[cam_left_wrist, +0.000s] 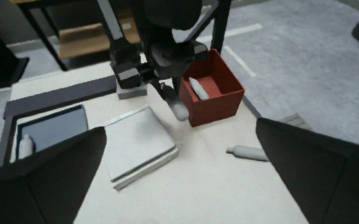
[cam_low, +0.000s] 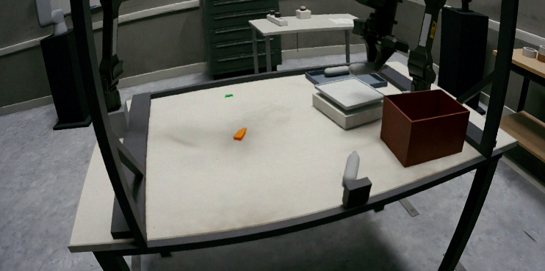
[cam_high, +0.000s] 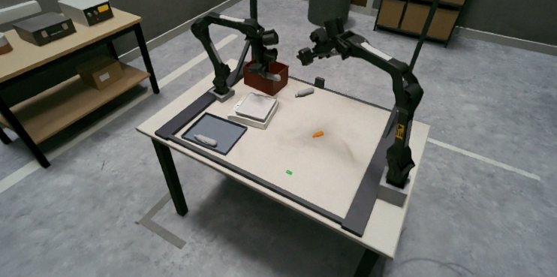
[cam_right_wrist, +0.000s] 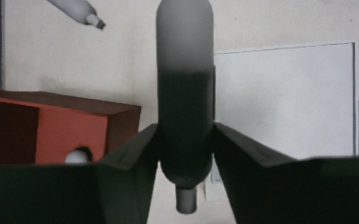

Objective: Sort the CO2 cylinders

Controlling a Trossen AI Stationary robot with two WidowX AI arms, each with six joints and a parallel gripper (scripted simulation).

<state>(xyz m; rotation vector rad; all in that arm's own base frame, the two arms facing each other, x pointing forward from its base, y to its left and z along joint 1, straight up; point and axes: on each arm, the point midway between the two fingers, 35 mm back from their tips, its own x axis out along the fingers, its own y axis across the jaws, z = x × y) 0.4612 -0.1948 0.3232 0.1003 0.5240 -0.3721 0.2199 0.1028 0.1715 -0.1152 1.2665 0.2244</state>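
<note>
My right hand is 17 cm above the red scrap bin, 13 cm past it and 11 cm to the left of it. Also, from my right hand: small green piece 39 cm to the left, 29 cm ahead, 20 cm below; then blue-grey tray 34 cm ahead, 19 cm below, 2 cm to the right; then small orange piece 35 cm to the left, 20 cm below, 3 cm ahead.
</note>
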